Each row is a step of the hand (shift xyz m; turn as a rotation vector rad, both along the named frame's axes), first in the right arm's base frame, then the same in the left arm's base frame.
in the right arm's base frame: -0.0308 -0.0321 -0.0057 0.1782 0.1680 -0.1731
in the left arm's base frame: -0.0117 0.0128 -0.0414 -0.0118 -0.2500 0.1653
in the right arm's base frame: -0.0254 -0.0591 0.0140 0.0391 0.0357 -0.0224
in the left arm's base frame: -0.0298 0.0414 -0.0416 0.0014 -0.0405 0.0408
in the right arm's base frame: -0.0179 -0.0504 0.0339 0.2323 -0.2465 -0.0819
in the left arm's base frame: -0.0204 0.0544 -0.0252 -0.3417 0.0046 0.0684
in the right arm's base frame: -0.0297 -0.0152 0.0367 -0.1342 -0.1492 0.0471
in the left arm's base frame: 0.0147 0.0431 -0.0197 -0.0356 0.1239 -0.1609
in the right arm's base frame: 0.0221 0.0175 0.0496 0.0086 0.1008 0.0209
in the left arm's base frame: 0.0184 0.0338 0.0421 0.0827 -0.0263 0.0560
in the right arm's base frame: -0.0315 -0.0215 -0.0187 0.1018 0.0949 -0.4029
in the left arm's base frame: -0.0070 -0.0033 -0.0418 -0.1038 -0.4134 -0.0044
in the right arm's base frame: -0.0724 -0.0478 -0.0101 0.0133 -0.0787 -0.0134
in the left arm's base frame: -0.0043 0.0210 -0.0847 -0.0739 0.0206 -0.0258
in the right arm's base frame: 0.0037 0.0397 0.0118 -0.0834 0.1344 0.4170
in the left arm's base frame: 0.0336 -0.0072 0.0235 0.2821 0.3240 0.1200
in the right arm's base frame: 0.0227 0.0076 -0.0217 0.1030 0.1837 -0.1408
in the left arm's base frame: -0.0124 -0.0255 0.0154 0.0495 -0.2185 0.1184
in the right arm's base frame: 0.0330 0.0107 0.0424 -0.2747 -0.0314 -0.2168
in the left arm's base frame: 0.0051 0.0290 0.0462 0.0468 -0.1448 -0.3167
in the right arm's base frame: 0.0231 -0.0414 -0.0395 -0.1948 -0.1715 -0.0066
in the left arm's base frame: -0.0574 -0.0202 -0.0104 -0.0394 0.0934 -0.2390
